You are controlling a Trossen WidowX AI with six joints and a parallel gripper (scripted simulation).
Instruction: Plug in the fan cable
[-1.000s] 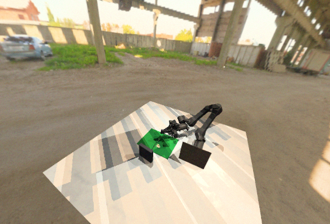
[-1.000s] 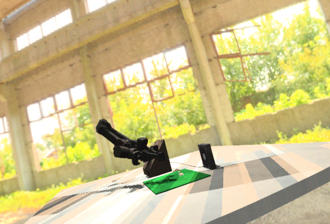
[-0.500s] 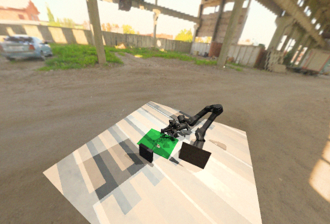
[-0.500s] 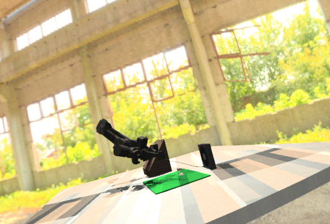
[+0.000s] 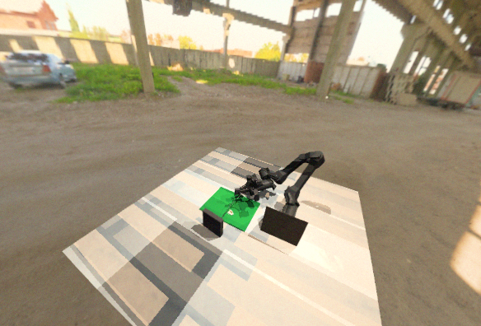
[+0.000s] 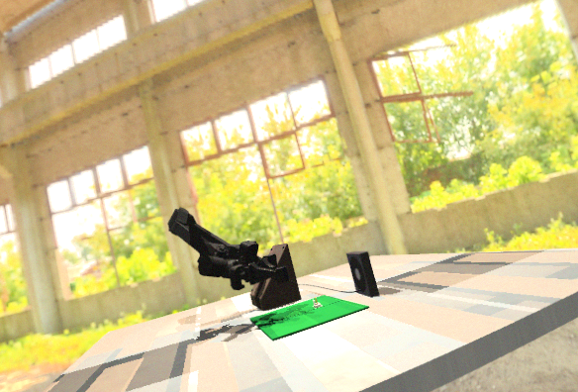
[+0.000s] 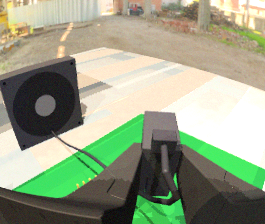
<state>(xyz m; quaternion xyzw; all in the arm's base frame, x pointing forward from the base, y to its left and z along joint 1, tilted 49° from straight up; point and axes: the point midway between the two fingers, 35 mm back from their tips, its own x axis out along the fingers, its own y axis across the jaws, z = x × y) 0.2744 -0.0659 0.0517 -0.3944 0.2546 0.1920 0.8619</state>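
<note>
Right now the green board is 3 cm ahead of my gripper tip, 3 cm to the left of it and 14 cm below it. From my gripper tip the other things lie so: black fan 5 cm ahead, 21 cm to the left, 6 cm below; then dark plug 1 cm below.
</note>
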